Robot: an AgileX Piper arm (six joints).
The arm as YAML. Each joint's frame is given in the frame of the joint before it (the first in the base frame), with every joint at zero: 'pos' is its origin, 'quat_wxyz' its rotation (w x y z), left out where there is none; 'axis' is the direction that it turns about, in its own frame. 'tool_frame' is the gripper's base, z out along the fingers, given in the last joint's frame.
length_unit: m
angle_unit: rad
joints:
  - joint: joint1
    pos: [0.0, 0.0, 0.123]
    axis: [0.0, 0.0, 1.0]
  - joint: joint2
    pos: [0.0, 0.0, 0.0]
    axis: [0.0, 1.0, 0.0]
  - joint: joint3
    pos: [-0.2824, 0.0, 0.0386]
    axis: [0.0, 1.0, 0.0]
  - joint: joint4
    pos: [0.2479, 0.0, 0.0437]
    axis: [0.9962, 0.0, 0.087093]
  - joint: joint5
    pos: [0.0, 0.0, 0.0]
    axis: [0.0, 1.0, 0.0]
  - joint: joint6
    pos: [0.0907, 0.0, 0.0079]
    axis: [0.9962, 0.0, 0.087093]
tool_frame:
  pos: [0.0, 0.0, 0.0]
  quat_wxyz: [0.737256, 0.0, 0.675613, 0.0]
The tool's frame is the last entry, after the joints.
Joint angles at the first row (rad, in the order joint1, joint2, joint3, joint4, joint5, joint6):
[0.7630, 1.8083, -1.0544, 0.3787, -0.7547, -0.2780]
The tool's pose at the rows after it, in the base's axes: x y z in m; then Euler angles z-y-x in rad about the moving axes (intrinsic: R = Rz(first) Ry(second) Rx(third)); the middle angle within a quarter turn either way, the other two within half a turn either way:
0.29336, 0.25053, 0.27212, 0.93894, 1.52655, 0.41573
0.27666, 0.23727, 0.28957, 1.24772, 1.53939, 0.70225
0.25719, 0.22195, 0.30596, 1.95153, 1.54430, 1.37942
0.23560, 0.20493, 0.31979, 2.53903, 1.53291, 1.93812
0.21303, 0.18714, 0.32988, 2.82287, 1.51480, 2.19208
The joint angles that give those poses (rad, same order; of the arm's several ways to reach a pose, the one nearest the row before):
[0.7629, 1.7198, -1.0116, 0.3783, -0.6986, -0.2875]
[0.7628, 1.6170, -0.9641, 0.3780, -0.6246, -0.2966]
[0.7628, 1.5040, -0.9131, 0.3774, -0.5404, -0.3026]
[0.7628, 1.3848, -0.8591, 0.3768, -0.4527, -0.3043]
[0.7628, 1.2643, -0.8038, 0.3763, -0.3639, -0.3039]

